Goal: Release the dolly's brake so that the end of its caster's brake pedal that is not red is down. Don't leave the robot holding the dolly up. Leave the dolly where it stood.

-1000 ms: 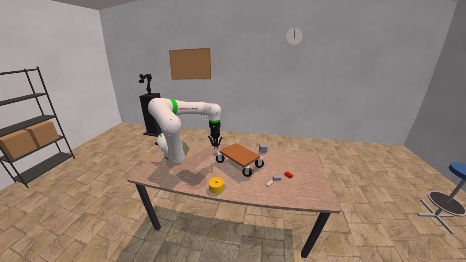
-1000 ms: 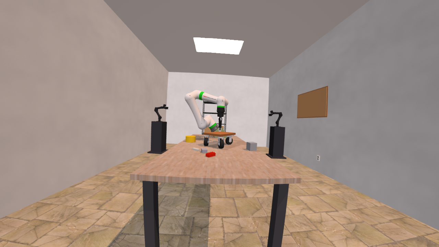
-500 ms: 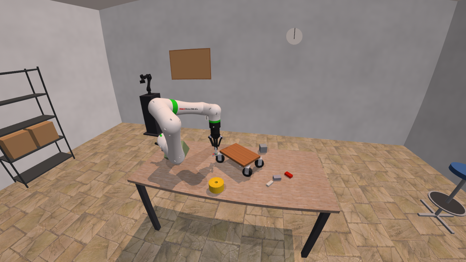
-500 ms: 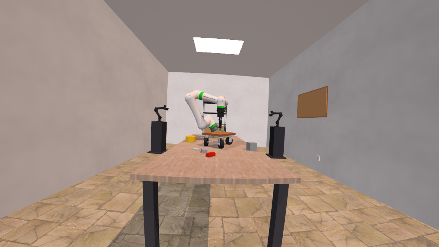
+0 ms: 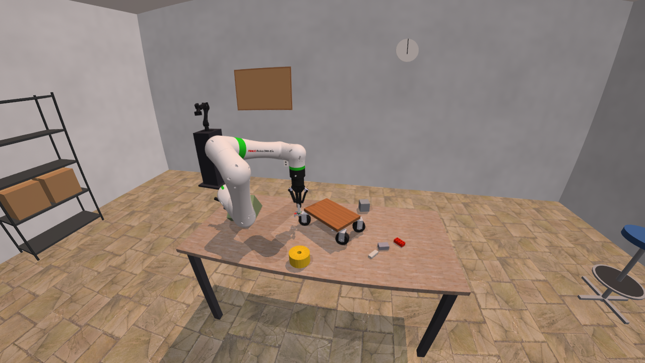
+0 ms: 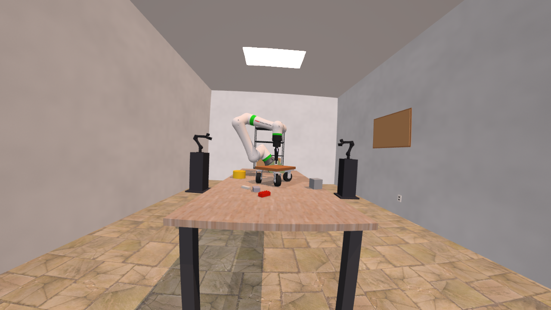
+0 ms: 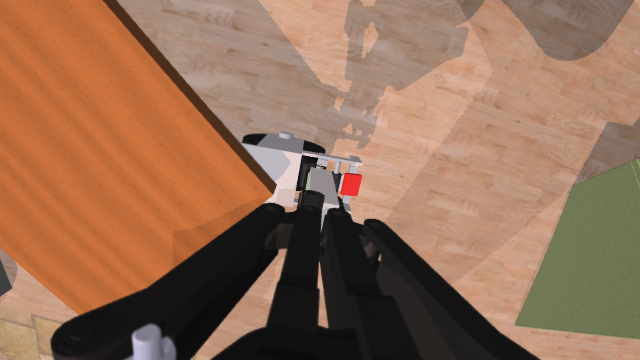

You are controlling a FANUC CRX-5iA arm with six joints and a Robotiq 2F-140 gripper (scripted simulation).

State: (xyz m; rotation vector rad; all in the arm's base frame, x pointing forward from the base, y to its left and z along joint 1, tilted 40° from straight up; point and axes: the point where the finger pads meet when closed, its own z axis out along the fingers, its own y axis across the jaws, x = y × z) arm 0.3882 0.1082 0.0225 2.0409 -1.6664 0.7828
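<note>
Now: hand 10 mm past the brake pedal and 50 mm above it. Also, from my hand: yellow ring 110 mm ahead, 320 mm to the right, 100 mm below; then grey cube 390 mm ahead, 290 mm to the left, 100 mm below; then pale bar 490 mm ahead, 180 mm to the right, 120 mm below.
</note>
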